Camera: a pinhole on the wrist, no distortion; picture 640 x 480 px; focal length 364.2 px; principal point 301.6 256.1 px. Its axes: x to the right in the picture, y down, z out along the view. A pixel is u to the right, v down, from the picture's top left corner.
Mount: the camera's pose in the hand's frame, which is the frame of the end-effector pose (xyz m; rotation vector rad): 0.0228 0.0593 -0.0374 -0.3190 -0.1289 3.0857
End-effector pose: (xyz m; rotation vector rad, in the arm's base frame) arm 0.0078 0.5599 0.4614 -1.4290 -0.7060 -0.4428
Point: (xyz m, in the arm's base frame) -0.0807 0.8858 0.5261
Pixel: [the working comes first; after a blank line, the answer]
In the camera's frame: -0.0814 0.0961 0.3743

222.4 349.6
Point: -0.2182 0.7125 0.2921
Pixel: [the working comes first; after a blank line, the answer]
In the camera's frame: 0.2254 0.0556 0.2856

589.1 327.0
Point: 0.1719 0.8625 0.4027
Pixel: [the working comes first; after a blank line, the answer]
In the camera's frame: -0.1510 -0.1564 0.2695

97.6 44.7
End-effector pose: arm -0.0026 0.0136 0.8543 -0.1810 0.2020 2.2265
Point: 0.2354 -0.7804 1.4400
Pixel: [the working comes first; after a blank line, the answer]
In the camera's frame: 0.7996 -0.2958 0.5805

outside the picture
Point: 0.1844 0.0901 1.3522
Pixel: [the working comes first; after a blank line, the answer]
In the camera's frame: 0.0580 0.1711 0.5688

338.8 365.7
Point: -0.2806 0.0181 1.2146
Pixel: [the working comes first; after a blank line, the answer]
In the camera's frame: -0.1509 -0.2232 0.3658

151.4 33.9
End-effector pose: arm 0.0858 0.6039 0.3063 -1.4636 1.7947 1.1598
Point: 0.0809 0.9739 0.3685
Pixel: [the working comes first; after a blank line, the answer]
In the camera's frame: 0.1812 0.0020 0.3763

477.0 258.0
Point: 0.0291 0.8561 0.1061
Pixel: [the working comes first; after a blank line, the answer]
In the camera's frame: -0.1091 0.0190 0.3472

187.2 276.1
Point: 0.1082 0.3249 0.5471
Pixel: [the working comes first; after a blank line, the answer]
In the camera's frame: 0.1545 0.0546 -0.2948

behind the camera
